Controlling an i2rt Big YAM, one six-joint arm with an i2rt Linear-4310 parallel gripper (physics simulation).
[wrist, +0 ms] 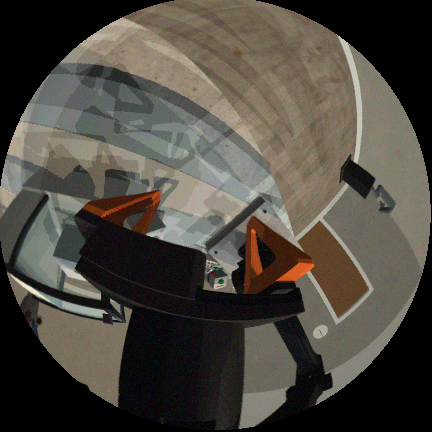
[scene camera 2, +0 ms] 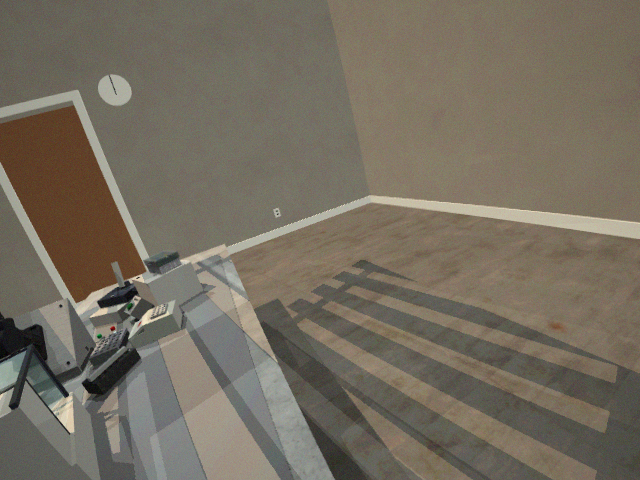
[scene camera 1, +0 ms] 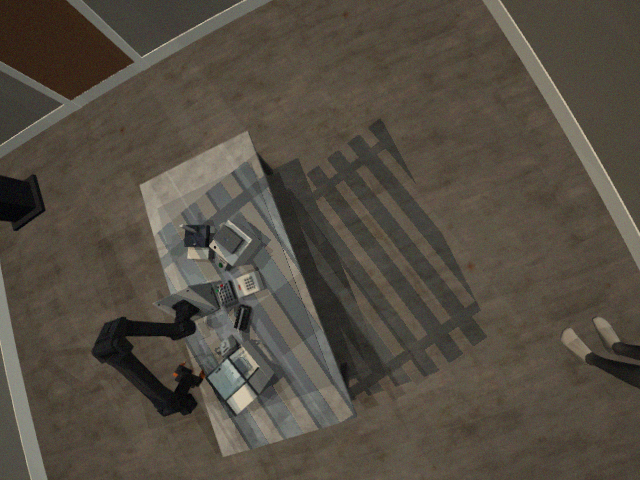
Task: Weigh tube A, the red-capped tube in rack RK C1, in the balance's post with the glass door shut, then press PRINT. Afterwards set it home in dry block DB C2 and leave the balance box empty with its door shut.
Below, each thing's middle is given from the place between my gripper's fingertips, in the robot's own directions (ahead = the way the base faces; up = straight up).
My gripper is now 210 mm short of the balance with glass box (scene camera 2: pixel 52 427), 160 mm to the left of it and 30 mm above it. From my hand the other things lie so: grey box (scene camera 1: pixel 233 242) 480 mm ahead, 500 mm to the left, 50 mm below.
